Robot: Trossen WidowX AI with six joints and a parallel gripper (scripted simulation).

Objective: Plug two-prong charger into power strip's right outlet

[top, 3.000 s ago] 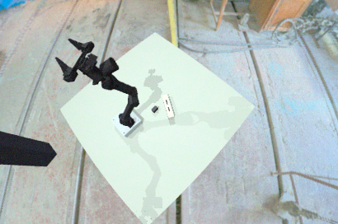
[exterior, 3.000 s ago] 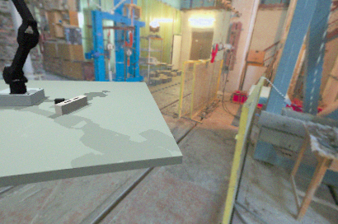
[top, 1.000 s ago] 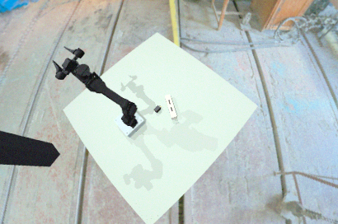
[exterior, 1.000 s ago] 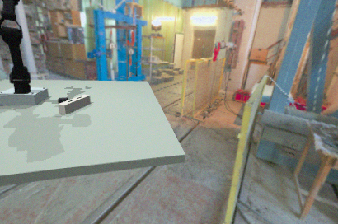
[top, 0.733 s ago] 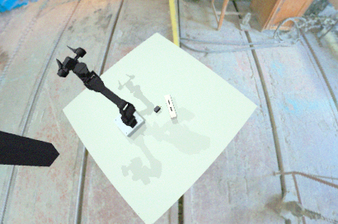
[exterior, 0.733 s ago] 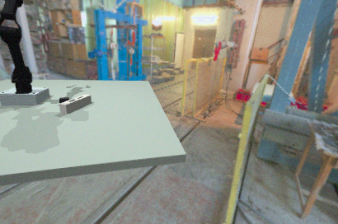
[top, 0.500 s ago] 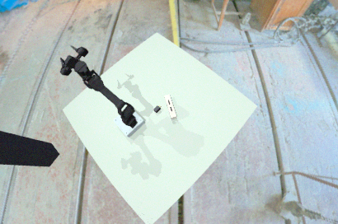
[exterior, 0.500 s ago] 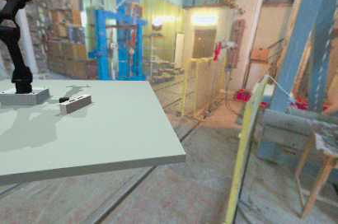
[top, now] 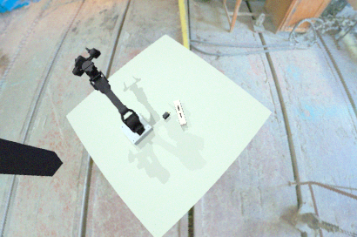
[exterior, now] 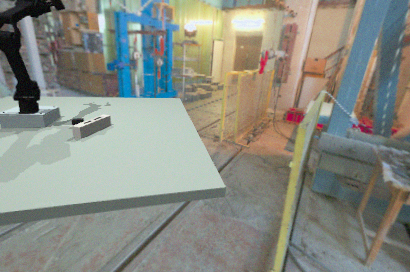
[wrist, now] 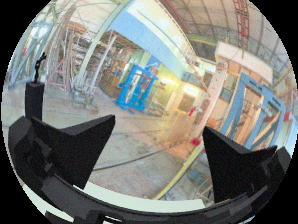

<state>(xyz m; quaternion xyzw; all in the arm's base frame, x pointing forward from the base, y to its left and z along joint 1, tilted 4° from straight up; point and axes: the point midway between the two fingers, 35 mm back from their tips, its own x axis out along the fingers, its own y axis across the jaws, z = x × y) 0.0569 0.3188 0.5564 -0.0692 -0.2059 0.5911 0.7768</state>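
Now: gripper tip 60 cm above the dark charger, 44 cm to the left of it and 14 cm short of it.
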